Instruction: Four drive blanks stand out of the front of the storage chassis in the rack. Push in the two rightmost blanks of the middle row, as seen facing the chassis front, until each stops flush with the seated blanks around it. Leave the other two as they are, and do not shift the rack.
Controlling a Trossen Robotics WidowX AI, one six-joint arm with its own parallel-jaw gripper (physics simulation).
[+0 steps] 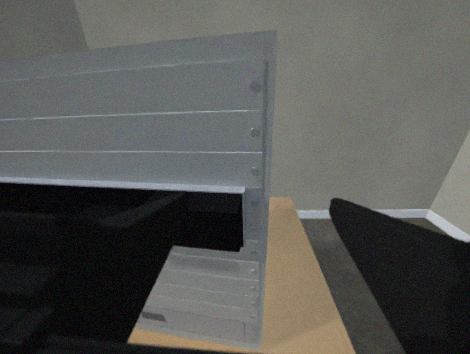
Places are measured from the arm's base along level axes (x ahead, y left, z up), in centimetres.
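Pixels of known places: gripper, fingertip midpoint: (258, 201).
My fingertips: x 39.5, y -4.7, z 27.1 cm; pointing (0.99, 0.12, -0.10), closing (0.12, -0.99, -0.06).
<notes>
Behind a point stands the place of what it marks.
The rack (269, 125) {x 49.4, y -5.3, z 30.1 cm} stands upright at left and centre, its grey front panels lined up beside a screw-dotted post. The storage chassis (215, 227) {x 44.2, y -0.1, z 20.4 cm} is a nearly black block with a pale top edge, across the rack's middle at the left. Its drive blanks cannot be told apart in the darkness, so neither their rows nor how far any stands out can be read. My gripper (258, 201) {x 39.5, y -4.7, z 27.1 cm} is open with nothing between its fingers. Its left finger is dark against the chassis and hides part of it. Its right finger is off to the right of the rack.
Below the chassis are more grey panels (210, 290) {x 49.2, y 4.1, z 0.4 cm} with a small dark label. A light wooden surface (295, 285) {x 67.5, y -15.7, z -22.1 cm} runs under the rack and along its right side. Dark floor (330, 265) lies beyond, with a white skirting board (320, 214) and a beige wall (370, 100) behind.
</notes>
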